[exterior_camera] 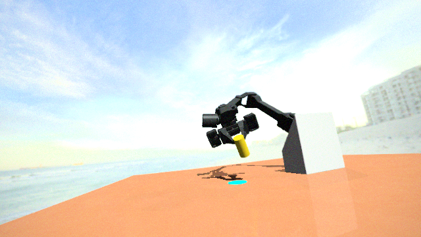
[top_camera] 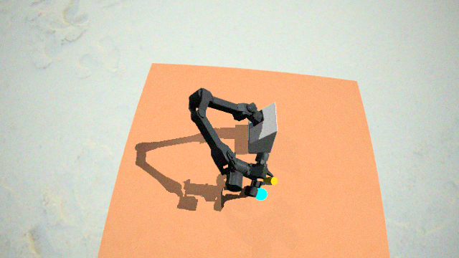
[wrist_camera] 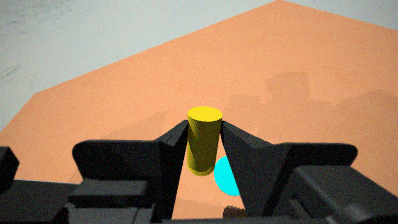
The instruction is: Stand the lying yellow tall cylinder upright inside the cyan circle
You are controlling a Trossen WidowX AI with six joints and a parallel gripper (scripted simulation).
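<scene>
Right now the cyan circle is 1 cm ahead of my gripper tip, 3 cm to the right of it and 13 cm below it. The rest, counted from my gripper tip: yellow tall cylinder (1 cm behind, 1 cm to the right, 2 cm below).
</scene>
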